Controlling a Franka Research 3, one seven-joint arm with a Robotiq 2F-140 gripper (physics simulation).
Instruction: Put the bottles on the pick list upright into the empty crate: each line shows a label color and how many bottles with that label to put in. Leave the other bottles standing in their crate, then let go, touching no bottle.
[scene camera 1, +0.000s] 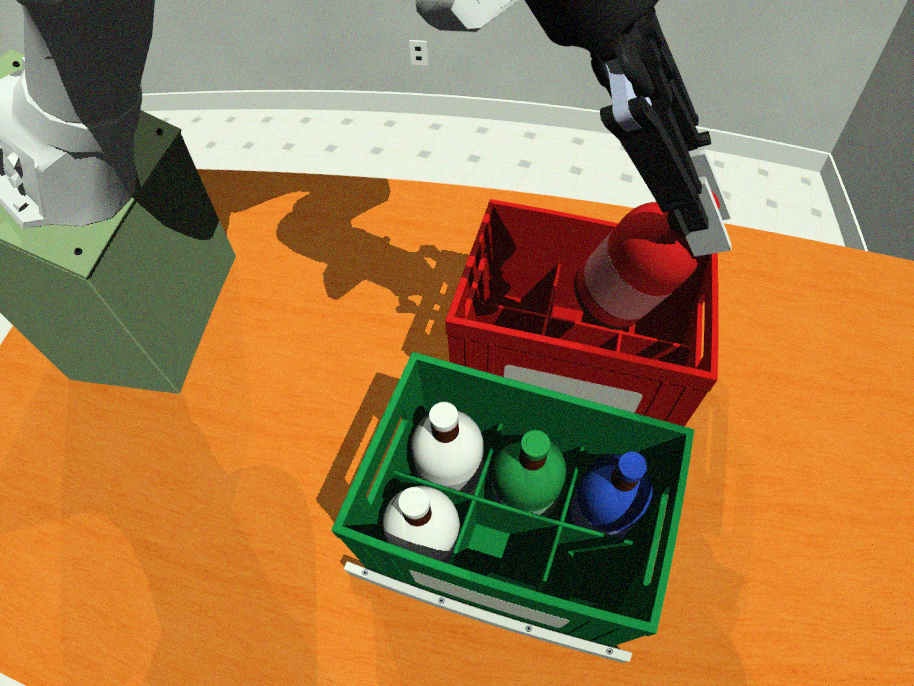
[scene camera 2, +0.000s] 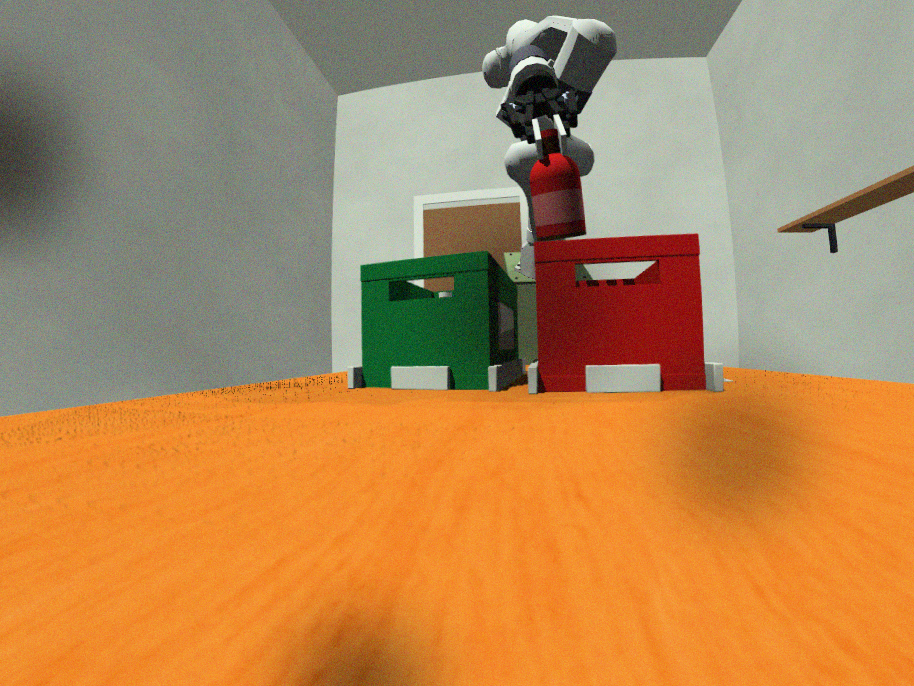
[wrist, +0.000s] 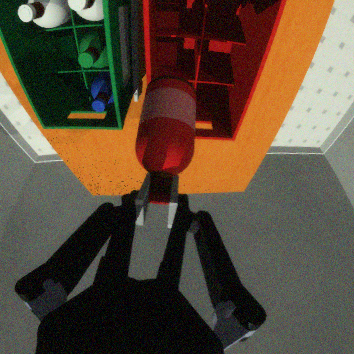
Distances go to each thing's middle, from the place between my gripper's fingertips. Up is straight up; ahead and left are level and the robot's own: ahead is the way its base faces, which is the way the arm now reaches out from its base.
Scene:
The red bottle (scene camera 1: 646, 257) is 5 cm behind my hand and 4 cm below it. Round my hand: blue bottle (scene camera 1: 615, 492) 13 cm to the right, 24 cm below; white strip (scene camera 1: 394, 585) 9 cm behind, 28 cm to the right, 31 cm below; green bottle (scene camera 1: 529, 471) 9 cm behind, 14 cm to the right, 24 cm below.

